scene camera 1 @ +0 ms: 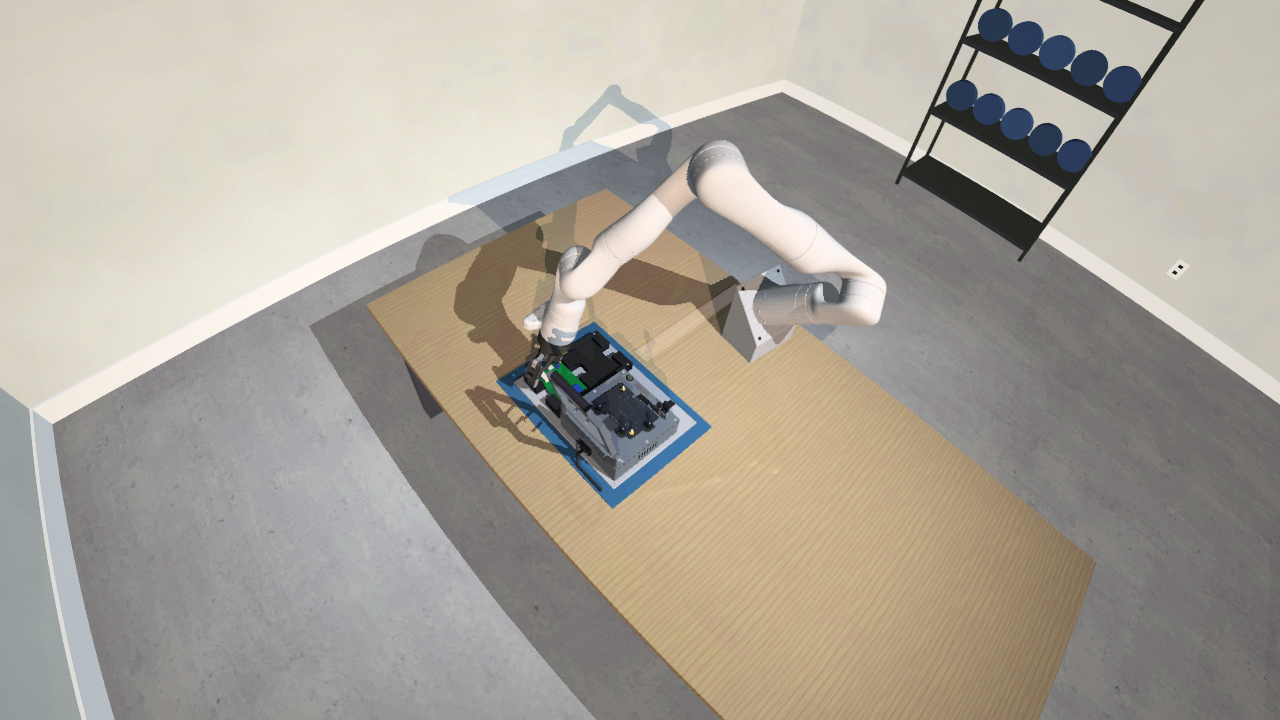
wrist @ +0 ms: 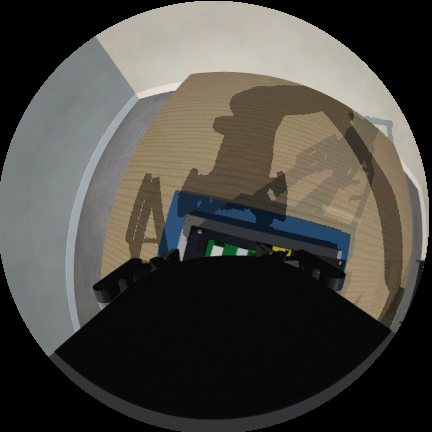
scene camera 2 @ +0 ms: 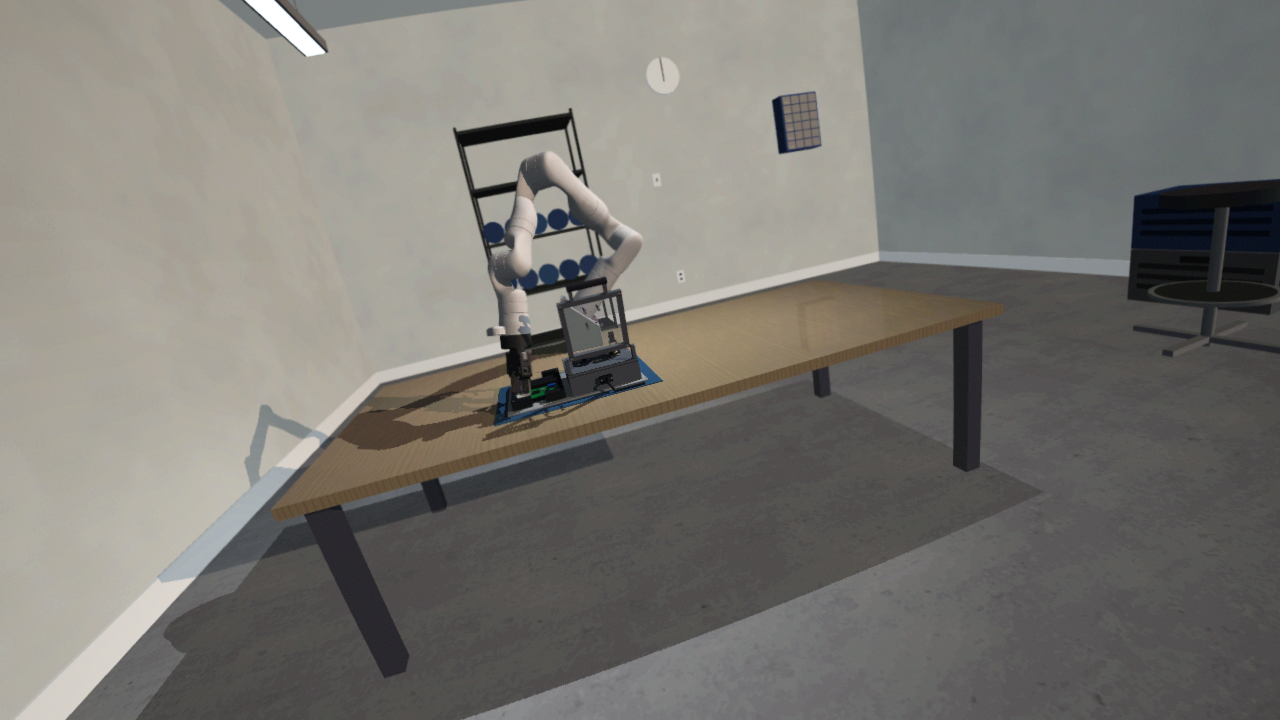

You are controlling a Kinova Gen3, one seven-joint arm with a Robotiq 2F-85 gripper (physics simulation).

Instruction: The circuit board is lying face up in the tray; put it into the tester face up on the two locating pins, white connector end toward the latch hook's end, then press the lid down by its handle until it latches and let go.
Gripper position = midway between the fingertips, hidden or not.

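Observation:
A clear lid [scene camera 2: 593, 325] is in view, and the lid is visible in scene camera 1 [scene camera 1: 573, 402] too. The gripper [scene camera 2: 521, 393] is open and touches a green circuit board. The gripper is also visible in the wrist view [wrist: 217, 255] and in scene camera 1 [scene camera 1: 544, 372].

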